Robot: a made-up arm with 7 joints.
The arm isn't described. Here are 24 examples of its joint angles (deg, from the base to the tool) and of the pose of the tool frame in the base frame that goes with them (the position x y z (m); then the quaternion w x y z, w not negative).
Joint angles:
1: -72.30 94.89 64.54 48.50 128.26 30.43 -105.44
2: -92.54 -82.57 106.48 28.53 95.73 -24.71 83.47
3: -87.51 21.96 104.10 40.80 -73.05 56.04 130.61
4: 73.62 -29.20 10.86 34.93 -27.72 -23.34 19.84
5: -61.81 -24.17 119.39 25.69 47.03 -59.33 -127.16
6: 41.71 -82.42 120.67 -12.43 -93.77 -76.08 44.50
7: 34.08 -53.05 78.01 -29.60 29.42 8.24 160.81
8: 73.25 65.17 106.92 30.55 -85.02 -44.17 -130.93
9: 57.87 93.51 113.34 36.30 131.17 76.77 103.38
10: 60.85 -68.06 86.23 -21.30 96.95 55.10 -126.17
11: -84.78 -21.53 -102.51 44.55 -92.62 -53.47 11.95
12: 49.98 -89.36 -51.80 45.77 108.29 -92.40 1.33
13: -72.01 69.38 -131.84 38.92 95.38 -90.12 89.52
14: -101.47 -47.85 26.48 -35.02 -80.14 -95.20 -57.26
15: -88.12 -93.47 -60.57 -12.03 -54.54 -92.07 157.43
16: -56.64 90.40 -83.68 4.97 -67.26 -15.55 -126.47
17: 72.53 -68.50 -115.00 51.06 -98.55 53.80 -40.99
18: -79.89 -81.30 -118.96 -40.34 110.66 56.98 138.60
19: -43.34 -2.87 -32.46 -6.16 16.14 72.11 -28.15
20: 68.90 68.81 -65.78 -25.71 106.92 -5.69 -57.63
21: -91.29 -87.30 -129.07 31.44 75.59 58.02 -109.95
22: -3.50 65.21 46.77 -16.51 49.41 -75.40 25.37
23: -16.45 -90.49 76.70 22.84 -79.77 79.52 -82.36
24: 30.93 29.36 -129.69 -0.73 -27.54 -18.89 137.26
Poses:
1: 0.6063 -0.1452 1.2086 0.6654 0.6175 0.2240 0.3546
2: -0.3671 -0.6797 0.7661 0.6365 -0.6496 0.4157 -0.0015
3: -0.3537 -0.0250 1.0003 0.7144 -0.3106 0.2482 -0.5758
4: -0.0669 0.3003 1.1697 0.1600 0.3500 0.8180 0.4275
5: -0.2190 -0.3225 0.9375 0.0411 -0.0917 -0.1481 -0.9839
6: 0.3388 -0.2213 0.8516 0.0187 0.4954 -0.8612 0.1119
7: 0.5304 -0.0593 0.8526 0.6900 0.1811 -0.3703 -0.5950
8: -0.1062 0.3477 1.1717 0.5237 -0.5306 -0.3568 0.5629
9: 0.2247 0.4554 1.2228 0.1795 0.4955 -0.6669 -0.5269
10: 0.6976 0.3031 1.0569 0.4939 -0.5675 -0.3729 -0.5431
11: -0.2306 -0.2854 1.0000 0.7052 0.4819 -0.3277 -0.4040
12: 0.1543 -0.1321 0.8003 0.2041 0.0290 -0.7974 0.5672
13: -0.2017 0.0429 0.9654 0.1061 -0.0139 0.5011 0.8587
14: -0.6828 0.1528 1.1628 0.0499 -0.6883 0.0502 -0.7220
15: -0.3703 -0.1427 0.5126 0.5411 -0.3239 0.7211 0.2867
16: 0.1495 0.0817 1.0174 0.2829 0.3468 0.8269 -0.3406
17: 0.7072 0.3105 0.7445 0.3928 0.8885 0.2371 0.0093
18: 0.0302 0.1198 0.6817 0.5172 0.0954 -0.1014 -0.8444
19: -0.0453 -0.4948 1.6700 0.3401 0.6530 -0.6754 0.0409
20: -0.4185 -0.1173 0.8485 0.2539 0.4628 0.2927 -0.7973
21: 0.0008 0.2771 0.8448 0.7789 -0.5661 -0.2109 -0.1684
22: 0.1861 0.4529 1.0414 0.7986 0.2939 0.4866 0.1976
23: -0.2247 0.0862 0.5902 0.0409 0.4254 0.8991 0.0950
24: -0.0439 -0.0440 1.3643 0.2794 -0.7649 0.5669 -0.1246
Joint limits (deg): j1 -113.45..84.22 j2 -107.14..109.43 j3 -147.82..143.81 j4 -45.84..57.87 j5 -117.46..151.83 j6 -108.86..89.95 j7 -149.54..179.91
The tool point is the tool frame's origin. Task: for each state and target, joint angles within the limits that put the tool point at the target. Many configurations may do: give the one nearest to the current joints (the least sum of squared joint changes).
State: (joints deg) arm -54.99 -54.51 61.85 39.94 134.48 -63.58 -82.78
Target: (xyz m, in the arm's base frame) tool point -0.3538 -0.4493 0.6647
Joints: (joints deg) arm -50.67 -91.95 62.79 47.07 137.25 -34.99 -72.65
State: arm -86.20 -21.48 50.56 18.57 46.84 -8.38 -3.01
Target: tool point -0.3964 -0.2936 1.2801
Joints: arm -101.28 -48.72 56.74 7.34 30.07 -25.59 -9.50
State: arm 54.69 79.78 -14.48 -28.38 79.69 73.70 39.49
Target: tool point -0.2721 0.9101 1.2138
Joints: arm 30.26 103.83 -4.76 -14.72 63.37 81.80 54.56
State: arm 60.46 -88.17 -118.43 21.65 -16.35 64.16 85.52
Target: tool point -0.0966 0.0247 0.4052
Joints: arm 58.52 -107.14 -147.82 -16.37 6.25 75.60 106.18
